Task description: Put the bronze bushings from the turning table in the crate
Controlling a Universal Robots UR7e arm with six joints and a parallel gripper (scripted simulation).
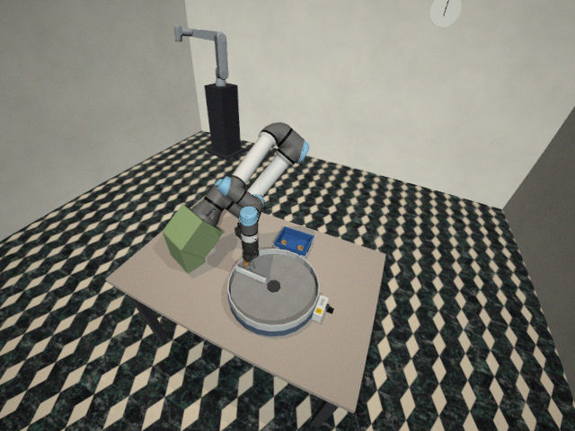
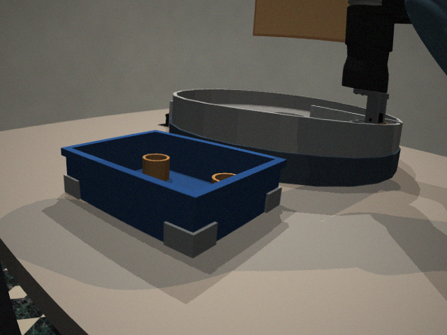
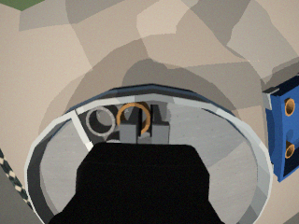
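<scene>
Right now the blue crate is 290 mm to the left of my hand, 100 mm ahead of it and 60 mm below it. The rest, counted from my hand: turning table: 180 mm ahead, 40 mm to the right, 30 mm below.
</scene>
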